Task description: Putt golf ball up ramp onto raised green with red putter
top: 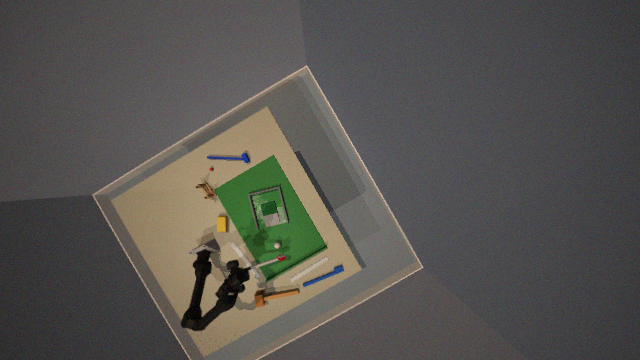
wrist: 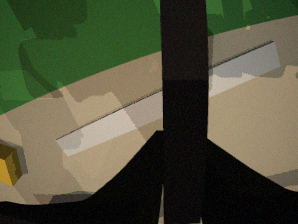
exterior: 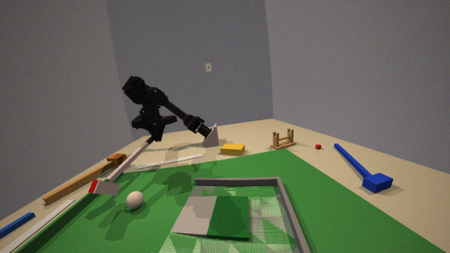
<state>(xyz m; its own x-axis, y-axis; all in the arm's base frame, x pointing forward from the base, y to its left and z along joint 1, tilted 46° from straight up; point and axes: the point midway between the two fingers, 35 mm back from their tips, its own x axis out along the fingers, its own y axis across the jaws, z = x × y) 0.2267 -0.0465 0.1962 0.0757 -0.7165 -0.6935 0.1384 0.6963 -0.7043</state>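
Now: gripper tip 130 mm short of the red putter, 10 mm to the left of it and 10 mm above it. Also, from my gripper tip: yellow block (310 mm to the left, 100 mm below, 70 mm behind); then white golf ball (230 mm ahead, 90 mm below, 40 mm to the left); then green mat (250 mm ahead, 220 mm to the left, 110 mm below).
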